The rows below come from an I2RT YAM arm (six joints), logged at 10 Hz.
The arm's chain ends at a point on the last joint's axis. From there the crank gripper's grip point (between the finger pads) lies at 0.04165 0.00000 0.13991 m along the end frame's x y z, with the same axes.
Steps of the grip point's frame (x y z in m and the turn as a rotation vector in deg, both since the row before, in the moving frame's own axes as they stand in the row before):
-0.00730, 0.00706, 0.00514, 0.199, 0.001, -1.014
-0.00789, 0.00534, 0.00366, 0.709, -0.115, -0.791
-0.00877, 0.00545, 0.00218, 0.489, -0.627, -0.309
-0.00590, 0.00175, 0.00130, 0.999, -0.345, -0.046
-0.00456, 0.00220, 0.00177, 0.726, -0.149, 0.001
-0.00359, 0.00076, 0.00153, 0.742, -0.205, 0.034
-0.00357, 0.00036, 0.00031, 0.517, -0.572, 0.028
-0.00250, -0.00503, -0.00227, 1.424, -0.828, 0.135
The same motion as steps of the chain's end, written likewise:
-0.00729, 0.00828, 0.00514, 0.199, 0.001, -1.014
-0.00759, 0.00764, 0.00359, 0.709, -0.115, -0.791
-0.00723, 0.00687, 0.00174, 0.489, -0.627, -0.309
-0.00506, 0.00422, 0.00107, 0.999, -0.345, -0.046
-0.00420, 0.00397, 0.00167, 0.726, -0.149, 0.001
-0.00309, 0.00255, 0.00139, 0.742, -0.205, 0.034
-0.00217, 0.00160, -0.00009, 0.517, -0.572, 0.028
-0.00048, -0.00164, -0.00282, 1.424, -0.828, 0.135

